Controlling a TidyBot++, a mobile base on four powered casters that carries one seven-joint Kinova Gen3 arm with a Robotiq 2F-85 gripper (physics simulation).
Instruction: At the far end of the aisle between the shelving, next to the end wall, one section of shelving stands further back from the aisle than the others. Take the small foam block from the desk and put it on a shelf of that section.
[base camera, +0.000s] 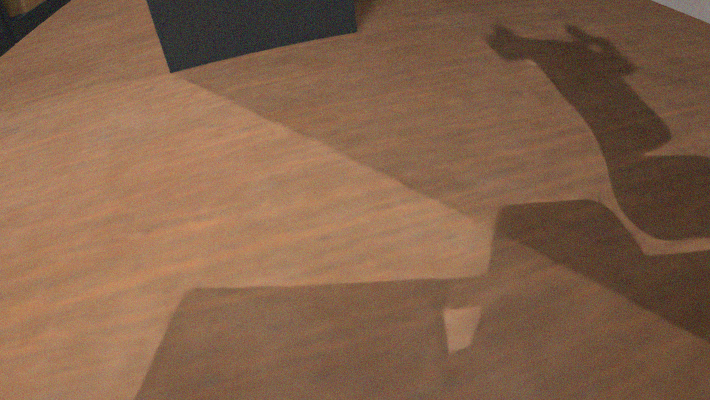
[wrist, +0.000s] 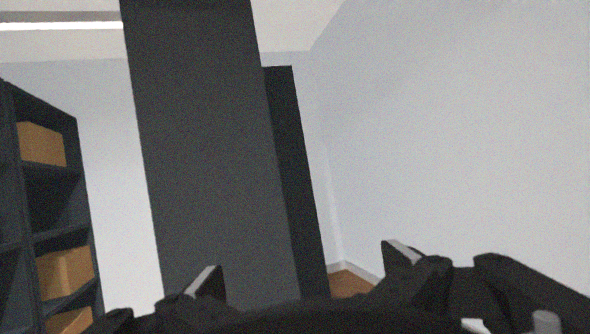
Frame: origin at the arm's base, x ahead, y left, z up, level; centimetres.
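Seen in the pictures: gripper, between the fingertips: (wrist: 303, 270).
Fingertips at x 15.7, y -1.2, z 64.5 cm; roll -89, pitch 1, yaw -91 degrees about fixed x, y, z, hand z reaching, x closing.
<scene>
A point is followed by its place in that frame.
My gripper (wrist: 303, 270) @(x 15.7, y -1.2, z 64.4 cm) is open and empty, its two fingers wide apart at the bottom of the wrist view. The foam block and the desk do not show in either view. Dark shelving (wrist: 26, 205) @(x 168.2, y 151.1, z 78.4 cm) with open shelves stands at the left of the wrist view. A tall dark shelving side panel (wrist: 210, 150) @(x 103.6, y 25.3, z 83.4 cm) (base camera: 260, 30) @(x 103.8, y 24.5, z -34.6 cm) stands ahead, its foot at the top of the base camera view. A darker upright panel (wrist: 295, 185) @(x 209.3, y -3.8, z 62.3 cm) shows behind its right edge. I cannot tell which section stands further back.
Cardboard boxes (wrist: 42, 144) @(x 198.0, y 161.6, z 119.1 cm) (wrist: 67, 272) @(x 206.1, y 163.9, z 29.2 cm) sit on the left shelving. A pale wall (wrist: 450, 150) @(x 156.6, y -90.2, z 68.7 cm) (base camera: 692, 7) @(x 122.5, y -98.5, z -37.1 cm) is at the right, meeting the wooden floor (wrist: 347, 283) @(x 275.7, y -37.6, z -39.6 cm) (base camera: 225, 200) @(x 50.4, y 20.3, z -39.6 cm) in a corner. The arm's shadow lies on the floor at the right. A light strip (wrist: 60, 25) @(x 150.9, y 104.9, z 168.1 cm) is at upper left.
</scene>
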